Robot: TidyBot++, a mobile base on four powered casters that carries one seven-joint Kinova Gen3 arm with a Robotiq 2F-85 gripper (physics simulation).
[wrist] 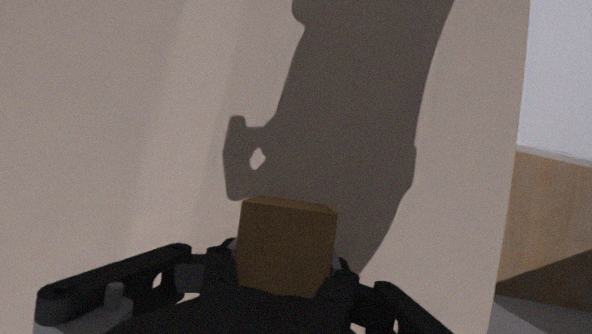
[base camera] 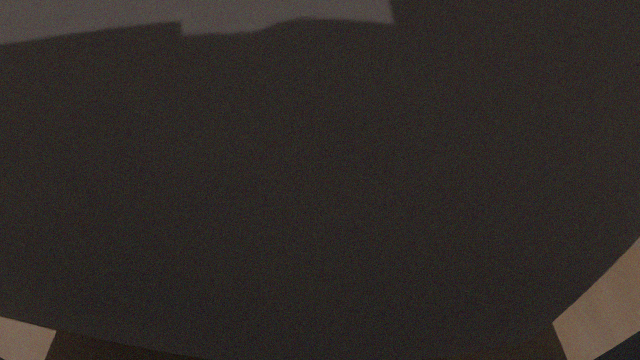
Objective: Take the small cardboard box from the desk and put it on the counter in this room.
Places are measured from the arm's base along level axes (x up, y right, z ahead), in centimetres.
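Where they show: gripper, fingertip midpoint: (wrist: 285, 254).
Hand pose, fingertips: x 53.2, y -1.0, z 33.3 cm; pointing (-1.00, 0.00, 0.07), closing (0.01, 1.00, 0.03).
After its pixels a point has its place.
The small cardboard box (wrist: 286, 247) {y -1.1, x 57.4, z 34.8 cm} is brown and shows at the lower middle of the wrist view. My gripper (wrist: 285, 254) {y -1.0, x 53.2, z 33.3 cm} is shut on it, one finger on its left side and one on its right. Behind the box is a broad pale surface (wrist: 125, 125) {y -16.0, x 51.4, z 39.9 cm} with the dark shadow of the arm and gripper across it. I cannot tell whether this surface is the counter, nor how far the box is from it. The gripper and the box do not show in the base camera view.
In the wrist view, the pale surface ends at the right, with a wooden panel (wrist: 550, 215) and a light wall (wrist: 560, 75) {y 54.5, x 17.3, z 76.2 cm} beyond. A large dark surface (base camera: 320, 175) {y 0.1, x -10.8, z 17.1 cm} fills most of the base camera view, with tan patches (base camera: 600, 305) at its lower corners.
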